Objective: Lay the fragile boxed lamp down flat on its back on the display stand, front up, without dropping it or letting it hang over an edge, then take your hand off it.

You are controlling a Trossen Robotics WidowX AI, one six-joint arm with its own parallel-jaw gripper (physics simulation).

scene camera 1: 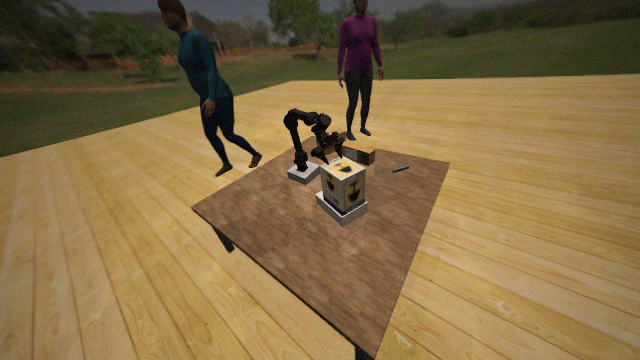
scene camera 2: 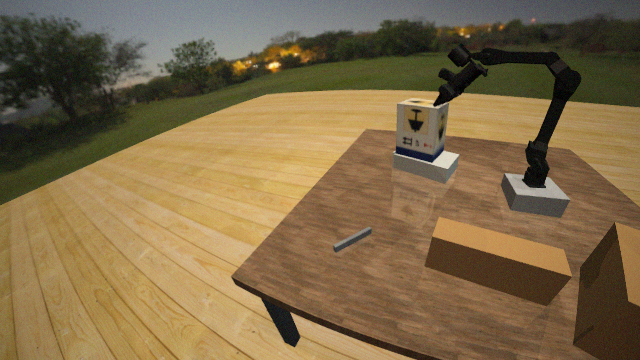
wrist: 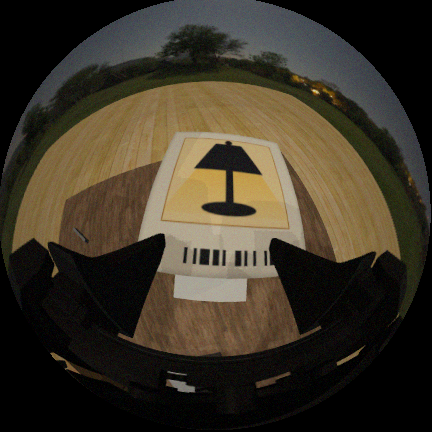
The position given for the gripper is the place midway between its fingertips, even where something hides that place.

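Observation:
A display stand (wrist: 188,287) is visible in the scene. So is the gripper (scene camera 2: 436,104), and the wrist view (wrist: 218,242) shows it as well.

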